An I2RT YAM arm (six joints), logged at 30 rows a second.
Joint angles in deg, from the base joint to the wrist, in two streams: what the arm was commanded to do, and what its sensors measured. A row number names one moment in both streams.
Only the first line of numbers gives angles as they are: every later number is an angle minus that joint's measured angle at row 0.
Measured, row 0:
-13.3 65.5 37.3 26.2 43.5 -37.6
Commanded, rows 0 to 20:
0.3 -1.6 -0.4 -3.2 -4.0 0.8
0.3 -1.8 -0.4 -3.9 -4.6 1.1
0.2 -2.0 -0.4 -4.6 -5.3 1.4
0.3 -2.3 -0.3 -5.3 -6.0 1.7
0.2 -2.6 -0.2 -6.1 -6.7 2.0
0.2 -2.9 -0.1 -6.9 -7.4 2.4
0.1 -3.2 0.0 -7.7 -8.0 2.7
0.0 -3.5 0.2 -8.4 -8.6 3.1
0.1 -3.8 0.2 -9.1 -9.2 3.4
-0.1 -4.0 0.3 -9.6 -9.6 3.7
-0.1 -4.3 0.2 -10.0 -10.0 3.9
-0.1 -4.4 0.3 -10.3 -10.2 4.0
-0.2 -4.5 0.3 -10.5 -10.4 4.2
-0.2 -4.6 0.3 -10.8 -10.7 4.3
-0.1 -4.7 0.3 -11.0 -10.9 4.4
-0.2 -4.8 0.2 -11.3 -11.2 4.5
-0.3 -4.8 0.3 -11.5 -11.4 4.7
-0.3 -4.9 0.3 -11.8 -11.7 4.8
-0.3 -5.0 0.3 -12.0 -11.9 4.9
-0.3 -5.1 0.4 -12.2 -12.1 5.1
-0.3 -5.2 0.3 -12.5 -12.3 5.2
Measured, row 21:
-0.1 -4.1 0.0 -11.2 -10.9 3.6
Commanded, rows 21 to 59:
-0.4 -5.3 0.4 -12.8 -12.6 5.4
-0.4 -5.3 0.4 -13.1 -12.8 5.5
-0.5 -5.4 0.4 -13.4 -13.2 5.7
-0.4 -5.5 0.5 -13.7 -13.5 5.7
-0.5 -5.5 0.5 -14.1 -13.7 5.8
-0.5 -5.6 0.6 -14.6 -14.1 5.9
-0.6 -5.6 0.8 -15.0 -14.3 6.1
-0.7 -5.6 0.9 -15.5 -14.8 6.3
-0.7 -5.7 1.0 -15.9 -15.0 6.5
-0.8 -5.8 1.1 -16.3 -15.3 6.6
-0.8 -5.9 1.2 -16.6 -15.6 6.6
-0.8 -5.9 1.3 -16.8 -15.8 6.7
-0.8 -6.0 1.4 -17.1 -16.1 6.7
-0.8 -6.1 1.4 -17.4 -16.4 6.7
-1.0 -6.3 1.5 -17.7 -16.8 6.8
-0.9 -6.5 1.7 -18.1 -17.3 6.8
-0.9 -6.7 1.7 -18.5 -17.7 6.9
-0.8 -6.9 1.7 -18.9 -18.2 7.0
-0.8 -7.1 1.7 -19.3 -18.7 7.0
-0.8 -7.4 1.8 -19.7 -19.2 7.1
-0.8 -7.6 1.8 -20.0 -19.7 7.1
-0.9 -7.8 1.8 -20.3 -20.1 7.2
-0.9 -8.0 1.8 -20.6 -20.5 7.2
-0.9 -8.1 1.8 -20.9 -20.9 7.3
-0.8 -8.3 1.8 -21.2 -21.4 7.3
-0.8 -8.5 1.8 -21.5 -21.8 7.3
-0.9 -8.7 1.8 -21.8 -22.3 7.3
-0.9 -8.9 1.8 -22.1 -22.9 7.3
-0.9 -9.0 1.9 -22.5 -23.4 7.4
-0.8 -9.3 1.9 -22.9 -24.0 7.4
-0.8 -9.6 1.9 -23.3 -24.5 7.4
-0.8 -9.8 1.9 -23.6 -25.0 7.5
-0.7 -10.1 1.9 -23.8 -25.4 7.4
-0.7 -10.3 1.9 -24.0 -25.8 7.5
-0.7 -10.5 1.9 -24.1 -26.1 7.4
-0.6 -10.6 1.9 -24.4 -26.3 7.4
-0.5 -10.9 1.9 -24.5 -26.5 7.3
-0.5 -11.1 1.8 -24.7 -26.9 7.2
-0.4 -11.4 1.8 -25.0 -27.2 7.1
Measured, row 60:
-0.6 -10.1 0.5 -23.6 -25.4 6.5
